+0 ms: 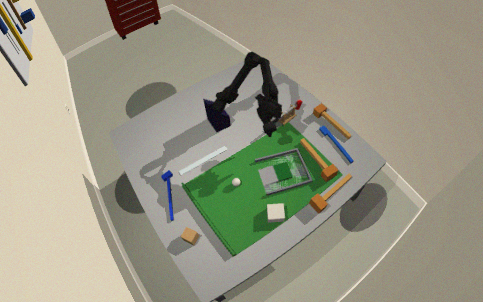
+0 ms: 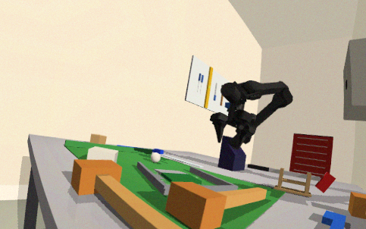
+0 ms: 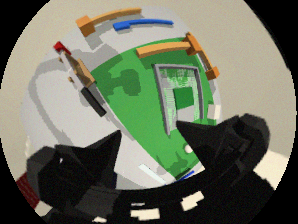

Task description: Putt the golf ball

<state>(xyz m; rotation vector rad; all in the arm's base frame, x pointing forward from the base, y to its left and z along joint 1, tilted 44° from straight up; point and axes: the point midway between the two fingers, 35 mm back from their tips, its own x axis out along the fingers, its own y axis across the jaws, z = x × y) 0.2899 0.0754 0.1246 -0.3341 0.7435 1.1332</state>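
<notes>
Now: gripper tip 120 mm past the pale strip, 350 mm to the left of it and 120 mm above it. Round my gripper tip: red putter (100 mm behind, 210 mm to the left, 70 mm below); green mat (180 mm ahead, 150 mm to the right, 120 mm below); wooden rack (100 mm behind, 230 mm to the left, 90 mm below).
</notes>
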